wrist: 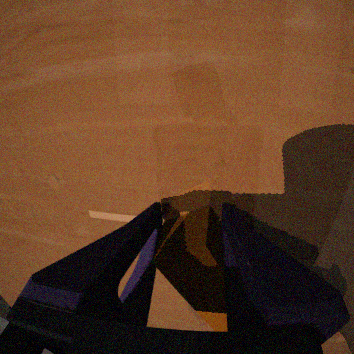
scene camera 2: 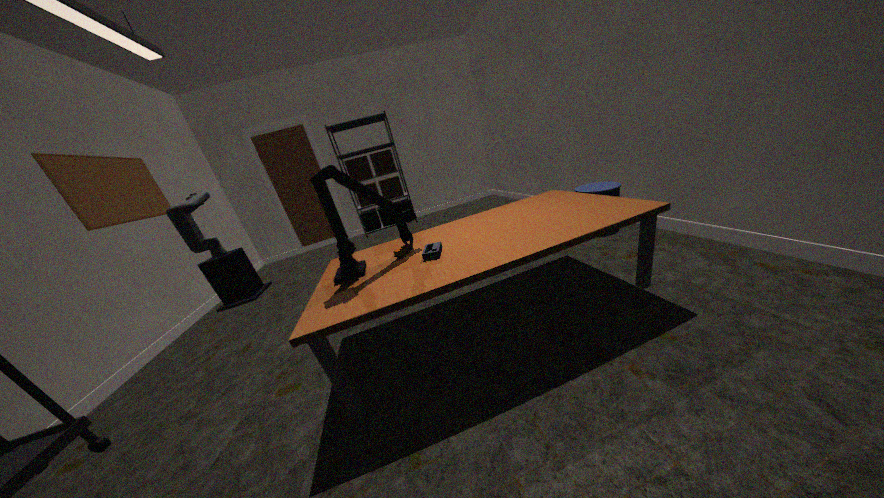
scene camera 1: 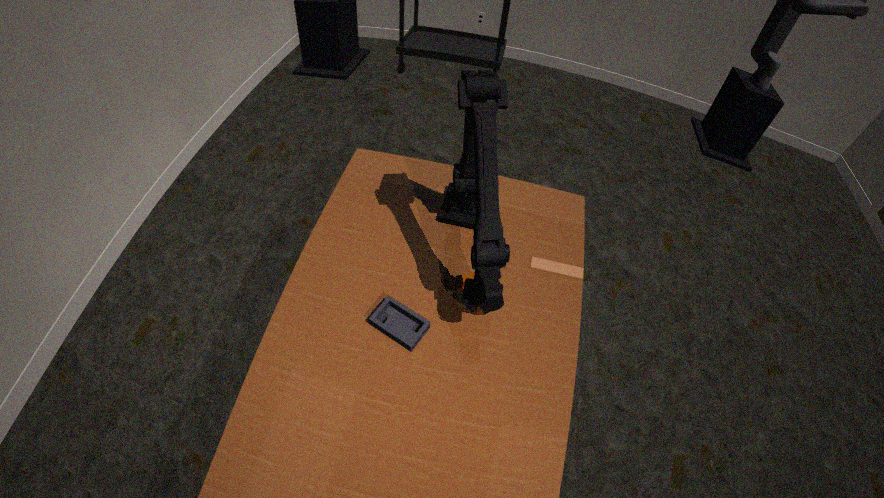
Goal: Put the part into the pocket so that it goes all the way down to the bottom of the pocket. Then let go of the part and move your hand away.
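The part is an orange piece, mostly in dark shadow. It is between the fingers of my black gripper, which is shut on it over the table, low down. In scene camera 1 the arm hides most of the part and the fingertips; whether the part touches the table, I cannot tell. The pocket is the recess in a dark grey rectangular block. The block lies turned at an angle on the table, beside the gripper, on its left in scene camera 1. The block does not show in the wrist view.
The wooden table carries the arm's base and a pale strip near one edge. The arm casts dark shadows around the gripper. A cart, a pedestal and another robot on a stand are off the table.
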